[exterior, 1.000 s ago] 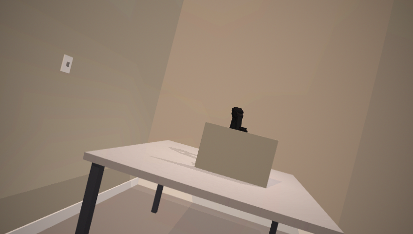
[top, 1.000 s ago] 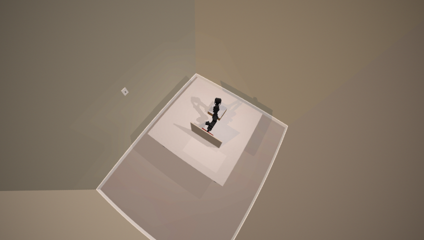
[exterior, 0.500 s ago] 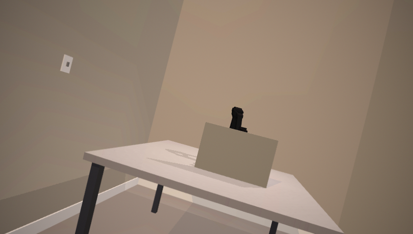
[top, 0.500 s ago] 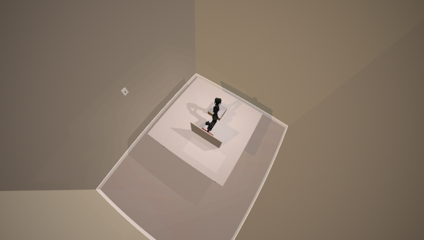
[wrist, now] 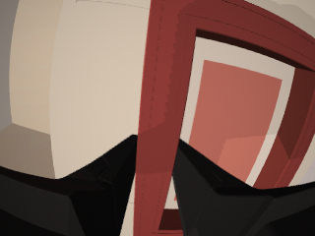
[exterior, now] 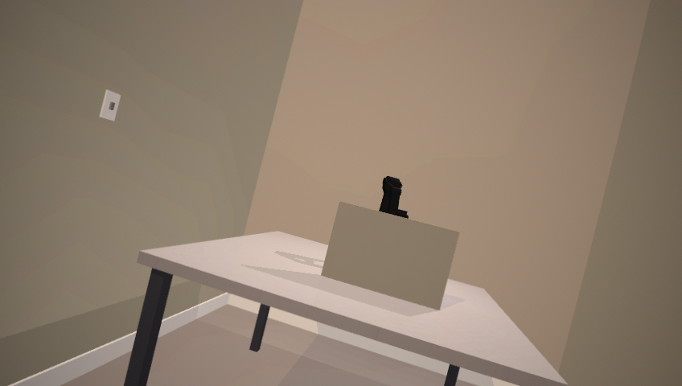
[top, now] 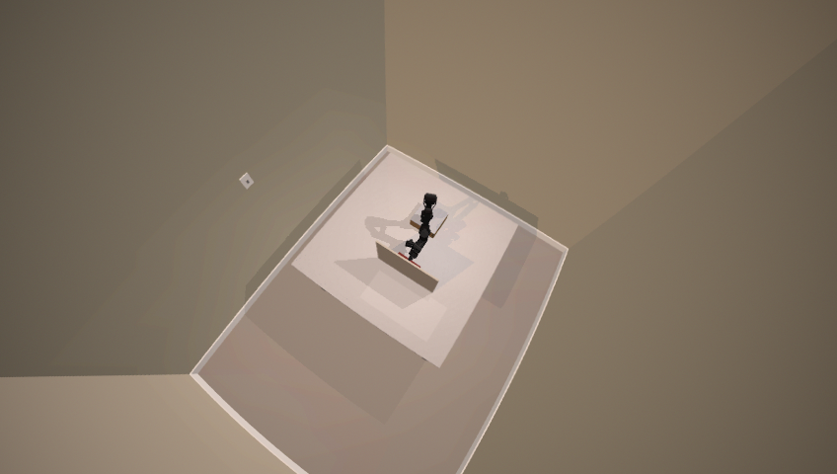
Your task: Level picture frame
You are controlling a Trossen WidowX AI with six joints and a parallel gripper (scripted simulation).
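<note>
Now: gripper tip 50 mm above the picture frame. Also, from my gripper tip: wall panel (70 mm below, 20 mm ahead).
</note>
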